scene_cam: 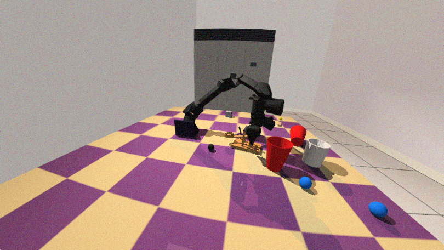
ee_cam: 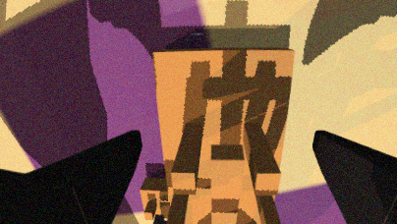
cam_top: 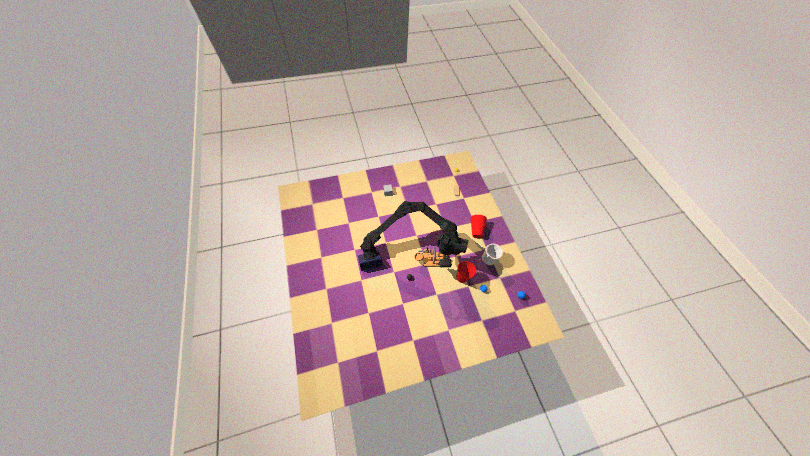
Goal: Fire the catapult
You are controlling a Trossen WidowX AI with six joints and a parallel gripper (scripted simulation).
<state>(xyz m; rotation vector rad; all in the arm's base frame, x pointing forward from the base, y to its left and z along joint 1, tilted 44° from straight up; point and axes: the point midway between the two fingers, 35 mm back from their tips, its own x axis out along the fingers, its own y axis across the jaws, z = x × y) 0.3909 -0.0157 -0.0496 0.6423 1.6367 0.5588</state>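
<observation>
Now: gripper tip 19 cm past the black ball, 8 cm to the left of it and 3 cm above it. Also, from my gripper tip: wooden catapult: 7 cm behind, 3 cm to the left, 1 cm above; then white mug: 28 cm ahead, 3 cm to the right, 2 cm below; then stick: 46 cm to the left, 20 cm ahead, 4 cm below.
</observation>
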